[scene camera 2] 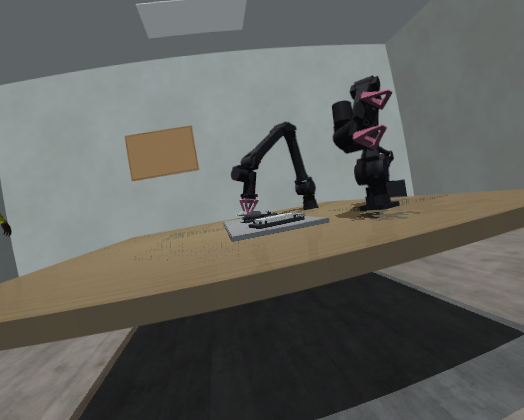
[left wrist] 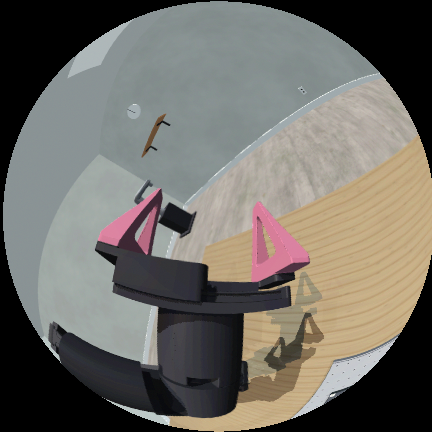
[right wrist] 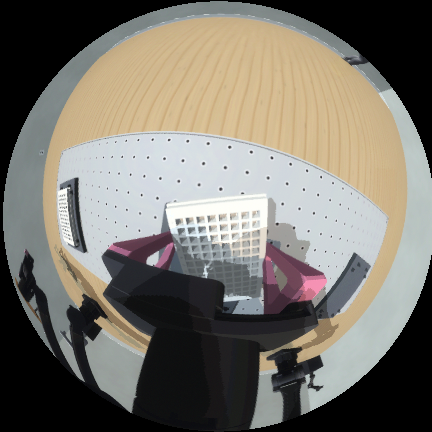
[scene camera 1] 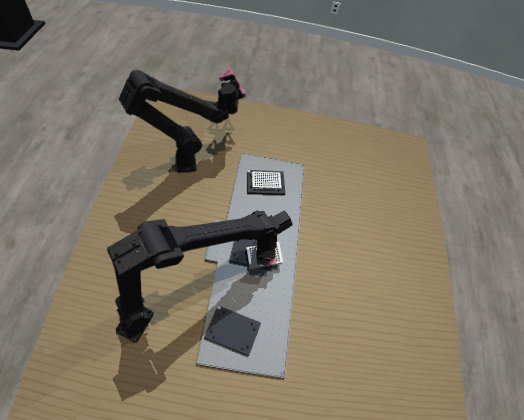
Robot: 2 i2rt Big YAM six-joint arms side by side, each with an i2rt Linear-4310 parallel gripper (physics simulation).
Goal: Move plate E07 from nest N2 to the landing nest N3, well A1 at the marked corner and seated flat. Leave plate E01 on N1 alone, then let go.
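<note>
Plate E07, white, (scene camera 1: 278, 251) (scene camera 2: 242, 214) (right wrist: 220, 220) is between the fingers of my right gripper (scene camera 1: 267, 261) (scene camera 2: 249, 213) (right wrist: 220, 241), which is shut on it. It looks low above the board, overlapping the right side of the dark middle nest (scene camera 1: 240, 251) in scene camera 1. A bare dark nest (scene camera 1: 232, 331) (right wrist: 350, 285) lies lower on the board, turned at an angle. Plate E01 (scene camera 1: 266, 180) (scene camera 2: 280, 219) (right wrist: 65, 215) sits on the top nest (scene camera 1: 266, 192). Nest labels and well A1 cannot be read. My left gripper (scene camera 1: 235, 81) (scene camera 2: 375, 116) (left wrist: 208, 197) is open, empty and raised.
The grey perforated board (scene camera 1: 275, 320) (scene camera 2: 310, 223) (left wrist: 345, 375) (right wrist: 200, 165) carries the nests on the wooden table (scene camera 1: 370, 250) (right wrist: 215, 75). The left arm stands beyond the upper left of the board in scene camera 1. The right arm reaches across the board's middle.
</note>
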